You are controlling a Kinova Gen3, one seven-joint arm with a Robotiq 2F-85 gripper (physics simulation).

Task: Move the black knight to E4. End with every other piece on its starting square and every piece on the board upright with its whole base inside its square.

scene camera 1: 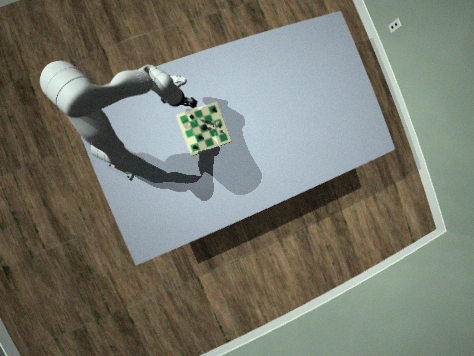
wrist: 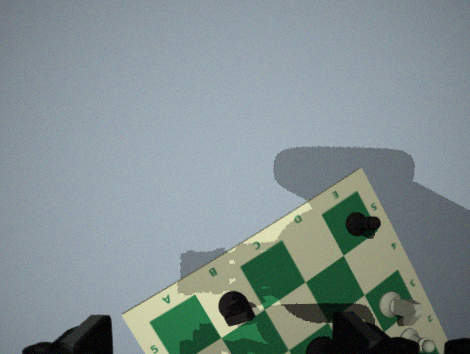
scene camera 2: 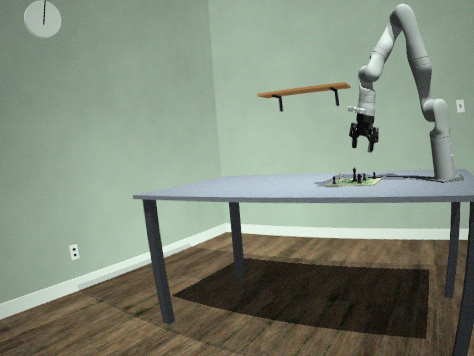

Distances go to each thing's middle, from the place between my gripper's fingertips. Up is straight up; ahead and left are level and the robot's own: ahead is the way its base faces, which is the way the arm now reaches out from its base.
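There is the chessboard (scene camera 1: 191, 128), and my hand is 14 cm above it. The hand is also 11 cm to the left of the chessboard and 5 cm short of it.
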